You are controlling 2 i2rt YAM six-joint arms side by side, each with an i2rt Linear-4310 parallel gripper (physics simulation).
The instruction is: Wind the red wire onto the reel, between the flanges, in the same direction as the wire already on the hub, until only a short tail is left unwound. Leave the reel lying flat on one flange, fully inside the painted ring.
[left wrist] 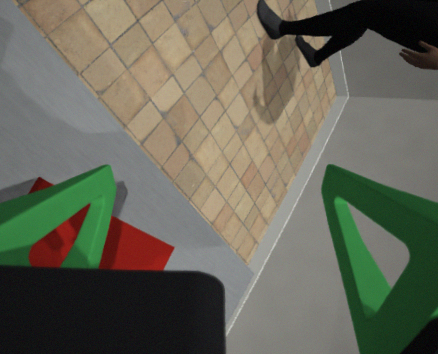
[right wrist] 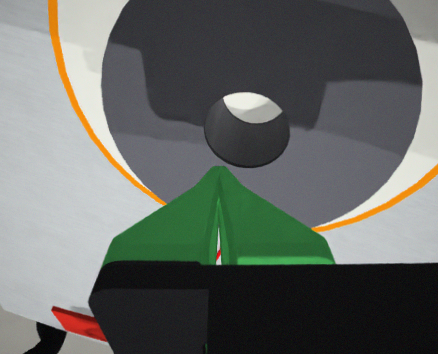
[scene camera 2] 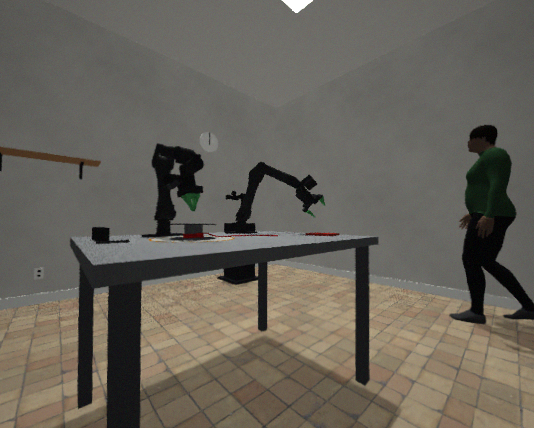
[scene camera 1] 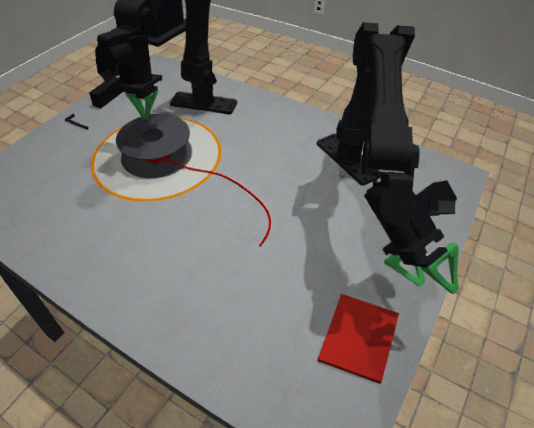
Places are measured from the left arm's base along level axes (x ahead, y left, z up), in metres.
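Pixels of known places: left gripper, fingertip midpoint: (left wrist: 218, 176) (scene camera 2: 319, 211) (scene camera 1: 437, 287); right gripper, fingertip midpoint: (right wrist: 218, 177) (scene camera 2: 193, 211) (scene camera 1: 145, 118); left arm's base at its link origin: (scene camera 2: 241, 233) (scene camera 1: 347, 159); right arm's base at its link origin: (scene camera 2: 163, 236) (scene camera 1: 203, 103).
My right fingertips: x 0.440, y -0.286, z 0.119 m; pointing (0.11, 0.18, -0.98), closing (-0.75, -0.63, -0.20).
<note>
For each thing: its top centre in the pictures, then the offset to it from my right fingertips. "pt": a spot on its surface instead.
- dark grey reel at its top centre: (right wrist: 245, 133) (scene camera 1: 152, 135) (scene camera 2: 193, 223) 0.001 m left, 0.009 m back, 0.054 m down
- Red wire at a spot on its surface: (scene camera 1: 270, 222) pt 0.370 m left, 0.140 m back, 0.116 m down
- flat red square plate at its top centre: (left wrist: 85, 284) (scene camera 1: 360, 335) (right wrist: 86, 328) (scene camera 2: 322, 233) 0.702 m left, 0.130 m back, 0.109 m down
- thin black L-shaped piece at its top centre: (scene camera 1: 79, 120) (scene camera 2: 112, 240) 0.263 m right, 0.134 m ahead, 0.111 m down
- black block at its top centre: (scene camera 1: 105, 85) (scene camera 2: 100, 227) 0.342 m right, 0.019 m ahead, 0.069 m down
The dark grey reel (scene camera 1: 170, 143) (scene camera 2: 194, 230) (right wrist: 350, 120) lies flat on one flange inside the orange painted ring (scene camera 1: 147, 200) (right wrist: 53, 15). Red wire (scene camera 1: 270, 222) (scene camera 2: 250, 235) shows at its hub between the flanges. The unwound part curves out across the ring's edge onto the table, its free end lying toward the picture's middle in scene camera 1. My right gripper (scene camera 1: 146, 117) (scene camera 2: 192, 209) (right wrist: 218, 177) is shut and empty, a little above the upper flange, beside the centre hole in the right wrist view. My left gripper (scene camera 1: 437, 287) (scene camera 2: 319, 210) (left wrist: 218, 176) is open and empty, far from the reel.
A flat red square plate (scene camera 1: 350, 345) (scene camera 2: 322, 234) (left wrist: 137, 247) (right wrist: 77, 321) lies near the table's right edge in scene camera 1. A thin black L-shaped piece (scene camera 1: 79, 123) lies left of the ring. A black block (scene camera 2: 100, 234) stands on the table. A person (scene camera 2: 487, 185) is beyond the table.
</note>
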